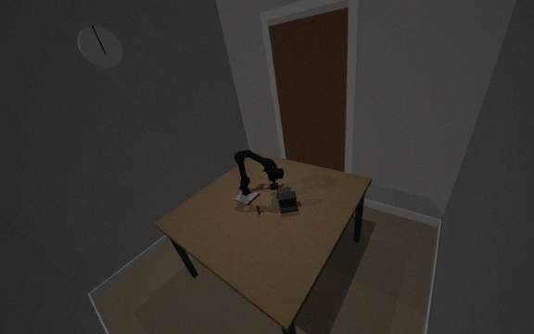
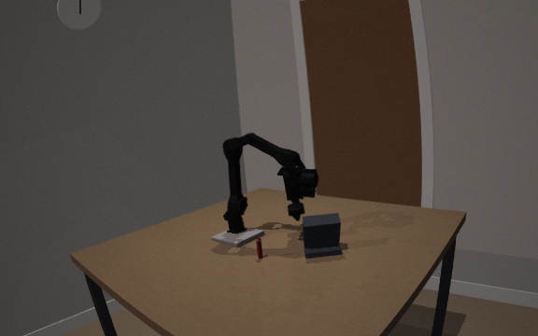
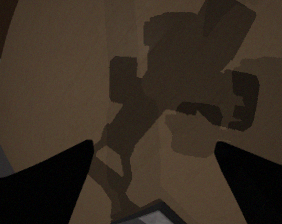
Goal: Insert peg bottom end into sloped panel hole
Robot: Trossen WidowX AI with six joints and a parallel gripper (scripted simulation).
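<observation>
My gripper tip is 270 mm to the left of the red peg, 40 mm short of it and 30 mm above it. The rest, counted from my gripper tip: dark sloped panel block: 200 mm ahead, 110 mm to the right, 10 mm below.
</observation>
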